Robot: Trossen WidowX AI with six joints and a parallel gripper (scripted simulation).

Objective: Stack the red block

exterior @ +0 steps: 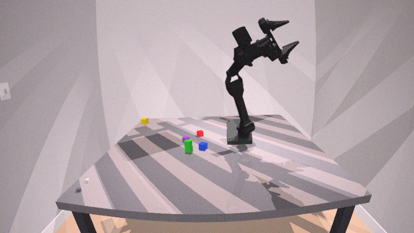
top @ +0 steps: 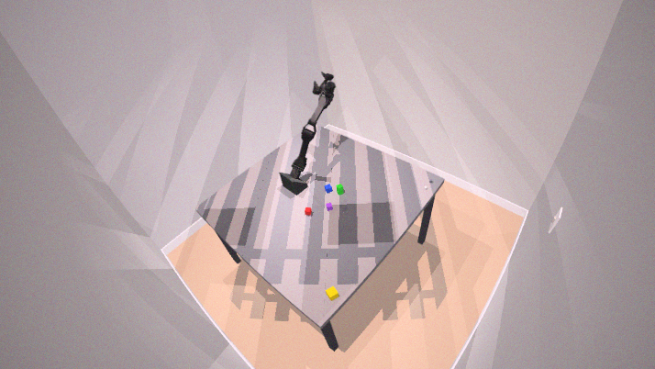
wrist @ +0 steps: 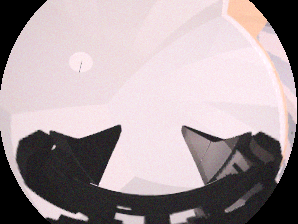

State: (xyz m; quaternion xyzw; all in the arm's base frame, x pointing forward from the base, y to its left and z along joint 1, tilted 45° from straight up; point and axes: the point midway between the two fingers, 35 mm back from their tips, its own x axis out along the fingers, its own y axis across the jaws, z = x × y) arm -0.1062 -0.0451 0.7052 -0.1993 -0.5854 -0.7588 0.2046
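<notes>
Right now my gripper tip is 61 cm to the left of the red block, 59 cm above it and 42 cm short of it. From my gripper tip the other things lie so: yellow block (94 cm ahead, 92 cm to the right, 58 cm below); blue block (59 cm below, 38 cm to the right, 38 cm ahead); purple block (59 cm below, 50 cm ahead, 49 cm to the right).
</notes>
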